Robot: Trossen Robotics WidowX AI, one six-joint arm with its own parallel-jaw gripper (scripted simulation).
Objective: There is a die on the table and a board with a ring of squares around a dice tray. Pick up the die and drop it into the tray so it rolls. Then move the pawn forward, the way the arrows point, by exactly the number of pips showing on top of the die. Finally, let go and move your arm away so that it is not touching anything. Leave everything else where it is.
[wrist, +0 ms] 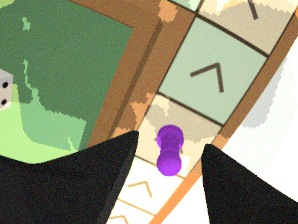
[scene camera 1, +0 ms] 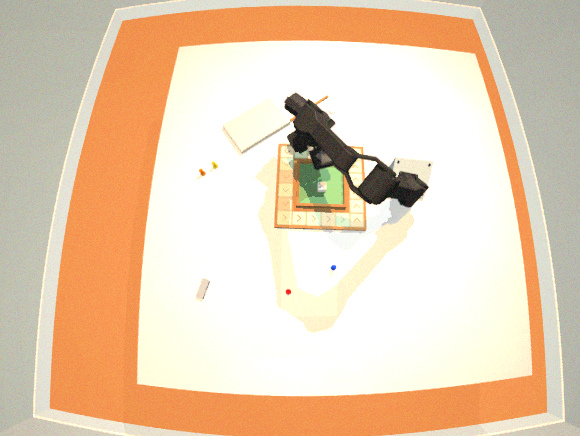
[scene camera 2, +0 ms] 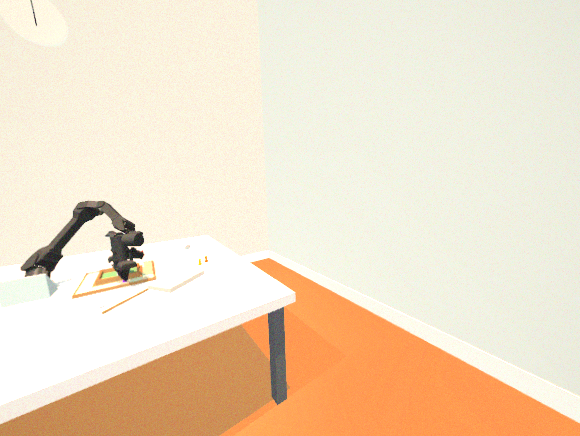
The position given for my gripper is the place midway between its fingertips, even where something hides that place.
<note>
In view: my gripper (scene camera 1: pixel 314 151), a purple pawn (wrist: pixel 170 138), a white flat slab (scene camera 1: pixel 249 129) and a green dice tray (scene camera 1: pixel 309 177).
My gripper shows as well in the wrist view (wrist: pixel 170 144) and in scene camera 2 (scene camera 2: pixel 124 279). The green dice tray also shows in the wrist view (wrist: pixel 64 64). The wrist view misses the white flat slab: it is out of frame.
</note>
